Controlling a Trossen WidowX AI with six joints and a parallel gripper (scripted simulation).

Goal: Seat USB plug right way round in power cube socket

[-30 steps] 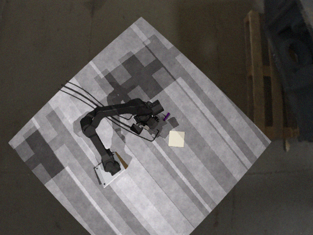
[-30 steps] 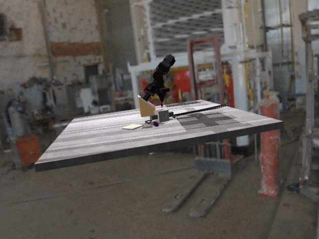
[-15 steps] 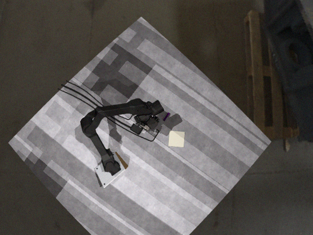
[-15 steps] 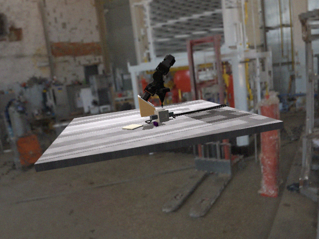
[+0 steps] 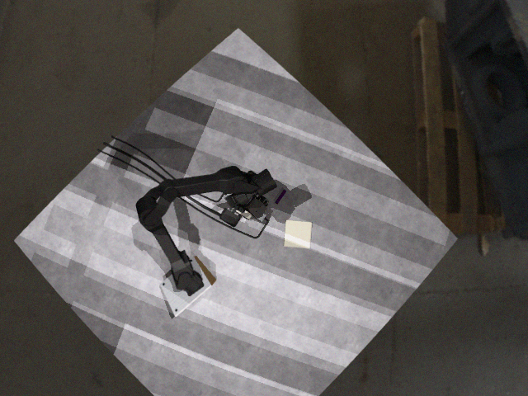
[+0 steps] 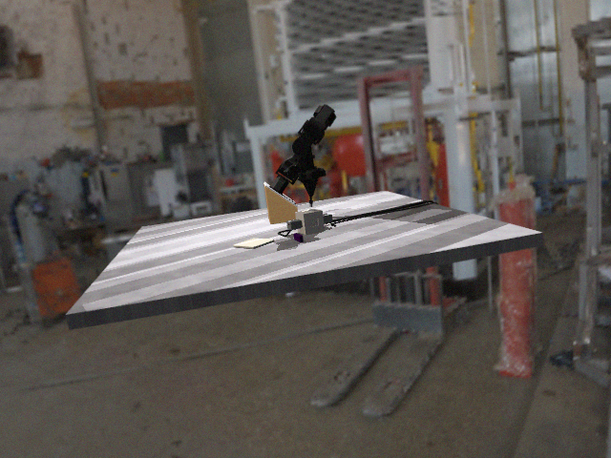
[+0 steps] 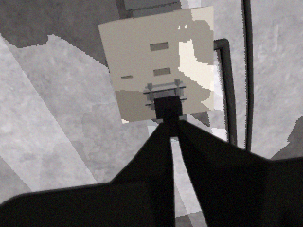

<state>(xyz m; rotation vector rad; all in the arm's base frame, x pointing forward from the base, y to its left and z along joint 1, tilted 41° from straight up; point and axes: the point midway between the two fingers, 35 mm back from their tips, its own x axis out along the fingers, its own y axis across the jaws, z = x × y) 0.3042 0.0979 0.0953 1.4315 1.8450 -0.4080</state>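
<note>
The dark USB plug is 2 cm below my gripper tip. Also, from my gripper tip: small purple block (14 cm ahead, 12 cm below, 6 cm to the right); cream flat pad (22 cm to the right, 12 cm below, 11 cm ahead).
</note>
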